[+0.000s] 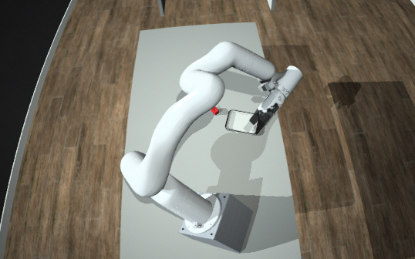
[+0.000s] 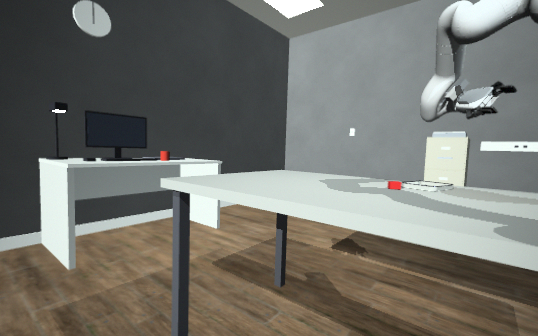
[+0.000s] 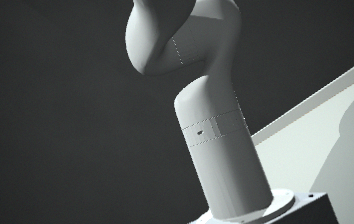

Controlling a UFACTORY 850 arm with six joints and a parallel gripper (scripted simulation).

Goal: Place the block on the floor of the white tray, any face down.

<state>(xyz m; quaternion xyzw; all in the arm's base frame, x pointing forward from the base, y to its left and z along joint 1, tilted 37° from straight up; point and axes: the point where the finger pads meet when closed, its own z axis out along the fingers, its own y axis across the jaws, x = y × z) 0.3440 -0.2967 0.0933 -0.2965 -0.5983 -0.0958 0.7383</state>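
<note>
The red block is 24 cm ahead of my hand, 23 cm to the left of it and 32 cm below it. Also, from my hand: white tray (19 cm ahead, 7 cm to the left, 32 cm below).
</note>
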